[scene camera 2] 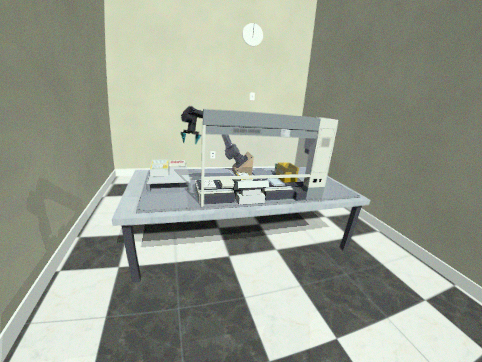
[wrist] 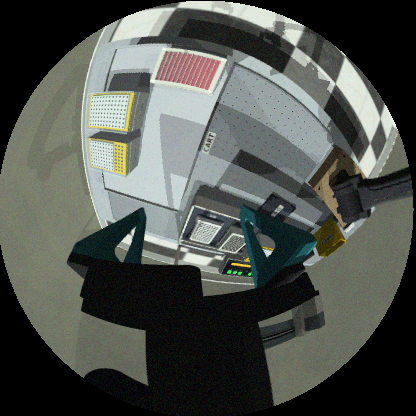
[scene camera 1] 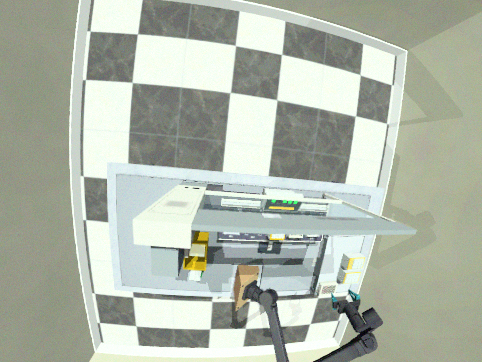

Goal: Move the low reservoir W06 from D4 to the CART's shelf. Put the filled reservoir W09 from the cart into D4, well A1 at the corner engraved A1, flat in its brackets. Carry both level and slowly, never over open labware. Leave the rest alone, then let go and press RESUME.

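Pixels of known places: gripper, fingertip midpoint: (scene camera 2: 189, 143) (wrist: 192, 210) (scene camera 1: 339, 291); arm's base at its link origin: (wrist: 344, 189) (scene camera 1: 248, 289).
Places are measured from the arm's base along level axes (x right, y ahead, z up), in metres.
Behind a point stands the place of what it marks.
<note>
My gripper (scene camera 1: 345, 296) @(y 0.180, x 0.443, z 0.179 m) (scene camera 2: 191, 140) @(y 0.180, x 0.443, z 0.179 m) (wrist: 192, 210) @(y 0.180, x 0.443, z 0.179 m) is open and empty, its teal fingers spread high above the table at the cart's side. The reservoir with red-filled channels (scene camera 1: 328, 288) @(y 0.047, x 0.554, z -0.008 m) (scene camera 2: 177, 163) @(y 0.078, x 0.549, z -0.007 m) (wrist: 189, 71) @(y 0.045, x 0.545, z -0.006 m) lies flat on the cart's white shelf (scene camera 1: 332, 255) @(y 0.280, x 0.505, z -0.035 m) (wrist: 135, 172) @(y 0.332, x 0.587, z -0.035 m), at a corner; it is apart from the fingers. The "CART" label (wrist: 209, 142) @(y 0.183, x 0.432, z -0.094 m) is at the shelf's edge. The deck (wrist: 188, 239) @(y 0.518, x 0.332, z -0.025 m) holds light labware, partly hidden by a finger in the wrist view. I cannot tell which piece is W06 or see D4's label. RESUME cannot be read.
Two yellow-edged tip boxes (wrist: 111, 111) @(y 0.163, x 0.651, z 0.035 m) (wrist: 108, 155) @(y 0.263, x 0.639, z 0.035 m) stand on the shelf. The machine's overhead beam (scene camera 1: 300, 223) @(y 0.599, x -0.072, z 0.418 m) (scene camera 2: 260, 119) @(y 0.614, x 0.030, z 0.423 m) spans the deck. A dark arm link (scene camera 1: 275, 325) @(y -0.054, x 0.130, z 0.191 m) (wrist: 387, 189) @(y -0.050, x 0.158, z 0.176 m) meets a tan wedge (scene camera 1: 245, 280) @(y 0.086, x -0.049, z 0.034 m). A yellow bin (scene camera 1: 195, 262) @(y 0.116, x -0.342, z -0.018 m) (scene camera 2: 286, 171) (wrist: 329, 238) @(y 0.178, x -0.290, z -0.003 m) stands beyond the deck.
</note>
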